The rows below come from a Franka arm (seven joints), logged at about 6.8 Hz.
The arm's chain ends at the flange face. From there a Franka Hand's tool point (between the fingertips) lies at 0.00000 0.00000 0.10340 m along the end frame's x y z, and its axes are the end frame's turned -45 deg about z.
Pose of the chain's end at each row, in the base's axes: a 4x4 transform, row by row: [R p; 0 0 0 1], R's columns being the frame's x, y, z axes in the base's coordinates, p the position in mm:
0.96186 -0.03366 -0.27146 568.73; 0.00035 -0.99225 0.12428 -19.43; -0.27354 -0.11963 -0.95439 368.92; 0 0 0 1
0.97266 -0.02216 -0.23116 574.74; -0.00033 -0.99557 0.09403 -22.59; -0.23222 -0.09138 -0.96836 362.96; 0 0 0 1
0.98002 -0.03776 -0.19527 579.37; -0.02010 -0.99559 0.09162 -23.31; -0.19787 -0.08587 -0.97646 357.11; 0 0 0 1
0.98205 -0.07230 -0.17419 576.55; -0.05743 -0.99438 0.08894 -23.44; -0.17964 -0.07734 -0.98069 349.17; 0 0 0 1
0.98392 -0.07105 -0.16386 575.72; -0.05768 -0.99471 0.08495 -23.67; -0.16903 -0.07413 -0.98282 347.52; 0 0 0 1
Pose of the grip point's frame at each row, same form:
0.70394 0.65634 -0.27146 540.66; 0.70187 -0.70138 0.12428 -6.58; -0.10883 -0.27801 -0.95439 270.24; 0 0 0 1
0.70344 0.67210 -0.23116 550.84; 0.70374 -0.70421 0.09403 -12.87; -0.09959 -0.22882 -0.96836 262.83; 0 0 0 1
0.71968 0.66628 -0.19527 559.18; 0.68978 -0.71820 0.09162 -13.84; -0.07920 -0.20063 -0.97646 256.14; 0 0 0 1
0.74554 0.64329 -0.17419 558.54; 0.66252 -0.74374 0.08894 -14.24; -0.07234 -0.18171 -0.98069 247.77; 0 0 0 1
0.74598 0.64550 -0.16386 558.78; 0.66258 -0.74415 0.08495 -14.89; -0.06710 -0.17194 -0.98282 245.90; 0 0 0 1

